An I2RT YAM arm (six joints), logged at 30 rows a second.
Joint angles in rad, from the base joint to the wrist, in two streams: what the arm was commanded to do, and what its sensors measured. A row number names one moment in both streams.
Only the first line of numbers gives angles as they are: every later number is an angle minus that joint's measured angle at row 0.
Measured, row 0:
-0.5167 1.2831 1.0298 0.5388 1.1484 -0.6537
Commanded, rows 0 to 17:
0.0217 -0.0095 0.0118 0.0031 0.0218 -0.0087
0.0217 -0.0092 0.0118 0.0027 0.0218 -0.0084
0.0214 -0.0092 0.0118 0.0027 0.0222 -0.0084
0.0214 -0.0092 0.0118 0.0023 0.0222 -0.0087
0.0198 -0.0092 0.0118 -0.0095 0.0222 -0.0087
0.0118 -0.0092 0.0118 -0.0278 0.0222 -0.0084
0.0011 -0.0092 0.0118 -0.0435 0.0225 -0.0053
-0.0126 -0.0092 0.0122 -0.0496 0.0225 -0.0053
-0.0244 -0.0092 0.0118 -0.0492 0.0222 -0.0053
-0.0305 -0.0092 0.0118 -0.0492 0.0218 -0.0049
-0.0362 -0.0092 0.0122 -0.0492 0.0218 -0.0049
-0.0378 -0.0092 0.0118 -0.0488 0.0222 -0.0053
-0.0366 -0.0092 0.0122 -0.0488 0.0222 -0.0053
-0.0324 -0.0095 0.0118 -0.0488 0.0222 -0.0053
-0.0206 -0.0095 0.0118 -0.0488 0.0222 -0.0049
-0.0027 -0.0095 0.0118 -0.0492 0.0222 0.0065
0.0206 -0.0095 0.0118 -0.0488 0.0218 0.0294
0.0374 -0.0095 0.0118 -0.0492 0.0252 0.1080
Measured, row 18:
0.0019 0.0000 0.0004 -0.0522 0.0134 0.0054
